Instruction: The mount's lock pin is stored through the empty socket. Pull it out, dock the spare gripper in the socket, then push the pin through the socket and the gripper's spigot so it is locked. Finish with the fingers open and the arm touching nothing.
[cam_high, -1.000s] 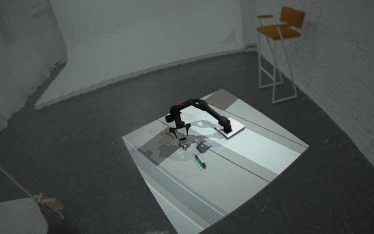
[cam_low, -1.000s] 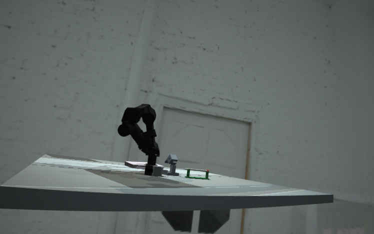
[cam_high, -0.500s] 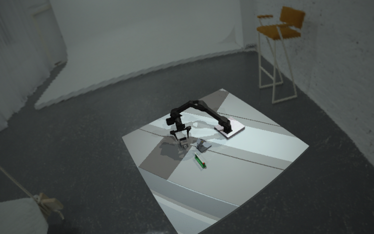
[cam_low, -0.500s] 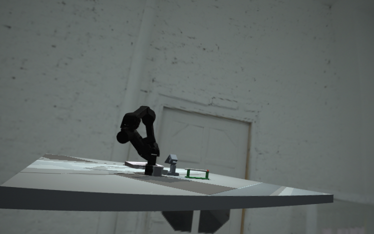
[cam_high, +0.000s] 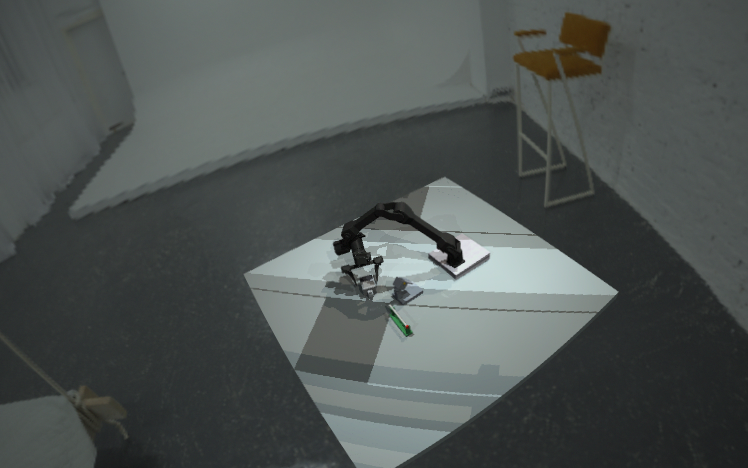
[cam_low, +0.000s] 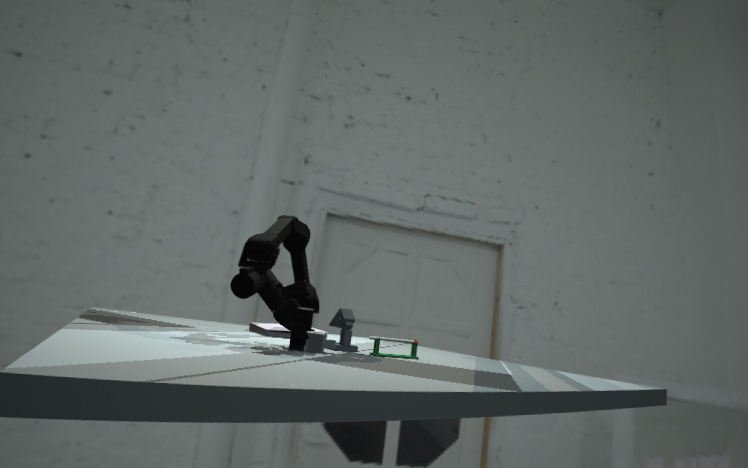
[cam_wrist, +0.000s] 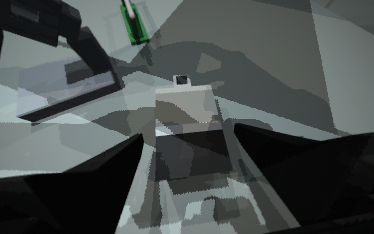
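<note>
Right now my gripper tip is 20 mm to the right of the spare gripper and 10 mm above it. Also, from my gripper tip: green cradle 270 mm to the left, 10 mm below; then grey mount stand 100 mm behind, 150 mm to the left, 20 mm above.
</note>
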